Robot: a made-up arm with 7 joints. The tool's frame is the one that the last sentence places.
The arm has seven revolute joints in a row. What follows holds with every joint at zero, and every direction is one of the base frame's.
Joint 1 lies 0.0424 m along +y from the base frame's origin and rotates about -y.
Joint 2 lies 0.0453 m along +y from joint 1 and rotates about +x.
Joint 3 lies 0.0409 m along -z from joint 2 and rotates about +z.
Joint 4 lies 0.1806 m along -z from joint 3 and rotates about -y.
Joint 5 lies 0.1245 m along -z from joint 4 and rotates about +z.
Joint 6 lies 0.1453 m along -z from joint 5 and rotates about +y.
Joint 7 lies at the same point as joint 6 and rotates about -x.
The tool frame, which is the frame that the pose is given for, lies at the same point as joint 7; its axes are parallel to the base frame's.
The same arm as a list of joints. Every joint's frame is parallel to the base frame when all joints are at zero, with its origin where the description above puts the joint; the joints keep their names.
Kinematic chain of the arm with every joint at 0, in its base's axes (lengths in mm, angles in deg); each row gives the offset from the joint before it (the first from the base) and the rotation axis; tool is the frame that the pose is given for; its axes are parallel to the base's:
joint 1: xyz 0 42.4 0 axis -y
joint 2: xyz 0 45.3 0 axis +x
joint 3: xyz 0 0 -40.9 axis +z
joint 4: xyz 0 0 -180.6 axis -y
joint 5: xyz 0 0 -124.5 axis +z
joint 6: xyz 0 0 -145.3 axis +y
joint 7: xyz 0 0 0 axis -x
tool: xyz 0 0 0

